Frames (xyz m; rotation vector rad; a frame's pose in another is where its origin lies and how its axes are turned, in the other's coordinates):
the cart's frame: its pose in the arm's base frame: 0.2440 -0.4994 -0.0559 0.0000 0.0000 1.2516
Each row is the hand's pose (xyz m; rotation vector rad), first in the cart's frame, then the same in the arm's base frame.
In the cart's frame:
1: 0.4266 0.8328 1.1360 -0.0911 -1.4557 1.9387
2: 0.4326 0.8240 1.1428 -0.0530 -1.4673 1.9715
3: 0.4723 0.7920 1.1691 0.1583 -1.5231 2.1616
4: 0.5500 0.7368 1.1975 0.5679 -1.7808 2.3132
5: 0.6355 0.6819 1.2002 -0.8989 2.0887 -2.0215
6: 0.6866 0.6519 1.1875 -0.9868 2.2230 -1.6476
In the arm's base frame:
1: -0.4129 0.1670 1.0801 -0.8617 1.3644 -2.3262
2: -0.4026 0.1699 1.0869 -0.8887 1.3282 -2.2966
3: -0.3598 0.1976 1.1132 -1.0089 1.1288 -2.1177
4: -0.2830 0.2540 1.1416 -1.2826 0.9476 -1.7243
5: -0.2040 0.3180 1.1443 -1.5996 0.9558 -1.2703
6: -0.1595 0.3571 1.1316 -1.7929 1.0438 -0.9889

